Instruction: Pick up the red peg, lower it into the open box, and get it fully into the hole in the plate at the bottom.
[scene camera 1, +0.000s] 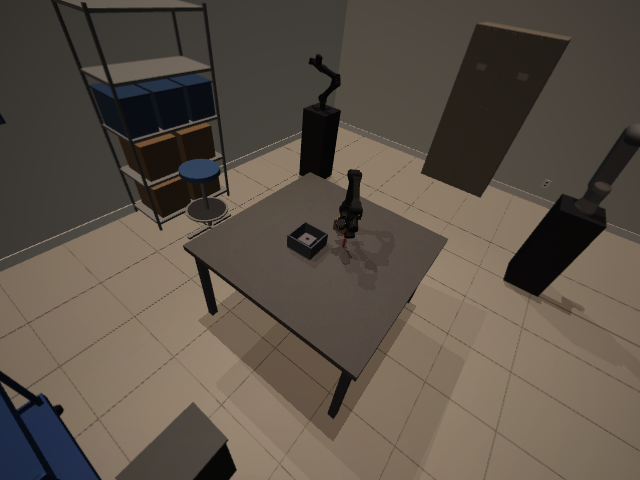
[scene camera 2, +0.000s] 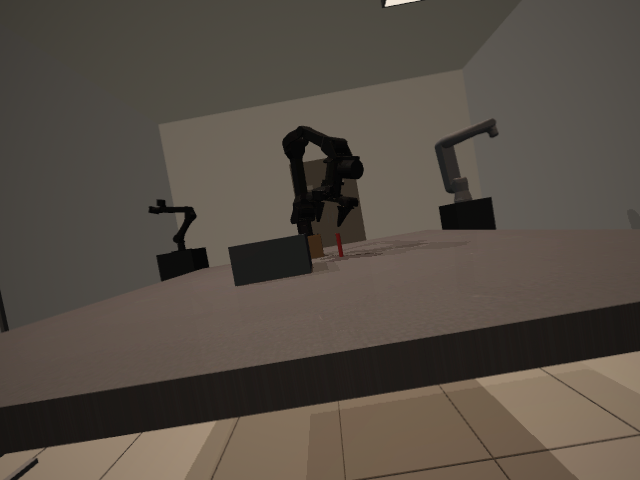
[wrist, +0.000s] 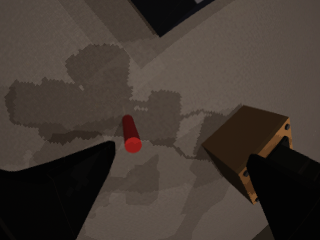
Path:
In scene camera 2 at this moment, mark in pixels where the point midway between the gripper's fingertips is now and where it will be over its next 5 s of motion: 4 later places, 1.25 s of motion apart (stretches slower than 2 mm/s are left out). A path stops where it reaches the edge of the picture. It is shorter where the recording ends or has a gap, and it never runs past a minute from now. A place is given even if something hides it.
My gripper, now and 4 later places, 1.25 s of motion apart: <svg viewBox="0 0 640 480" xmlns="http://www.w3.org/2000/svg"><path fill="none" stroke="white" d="M328 224L333 255L312 223L270 241L266 250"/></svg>

